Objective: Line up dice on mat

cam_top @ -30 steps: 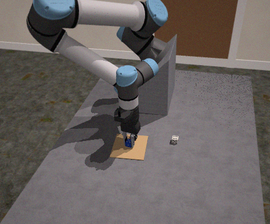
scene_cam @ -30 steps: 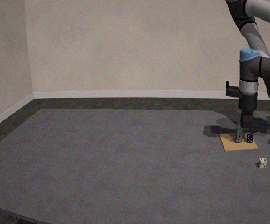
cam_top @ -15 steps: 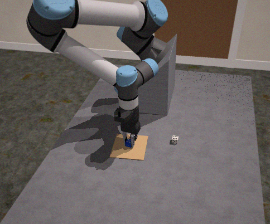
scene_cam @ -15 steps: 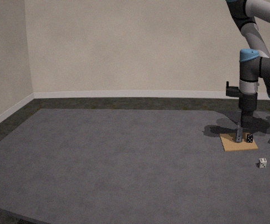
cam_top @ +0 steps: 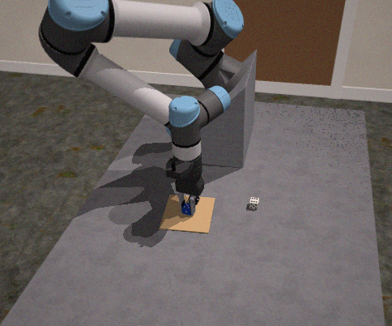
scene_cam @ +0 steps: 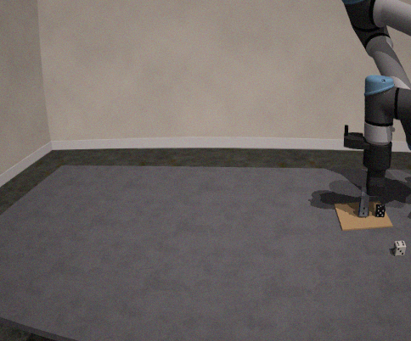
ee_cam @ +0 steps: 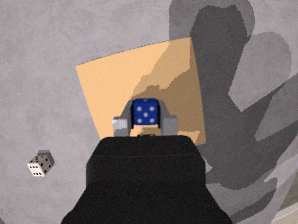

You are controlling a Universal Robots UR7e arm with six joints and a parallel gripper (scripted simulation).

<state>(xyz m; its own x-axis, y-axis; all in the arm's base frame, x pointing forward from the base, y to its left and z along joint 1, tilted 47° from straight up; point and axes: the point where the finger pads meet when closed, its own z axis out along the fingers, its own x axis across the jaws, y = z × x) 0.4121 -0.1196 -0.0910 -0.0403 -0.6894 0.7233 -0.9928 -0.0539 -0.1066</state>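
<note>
Right now the blue die is 10 mm below my hand. The rest, counted from my hand: white die: 180 mm to the left, 80 mm behind, 10 mm below; then tan mat: 20 mm below; then black die: 50 mm behind, 10 mm below.
</note>
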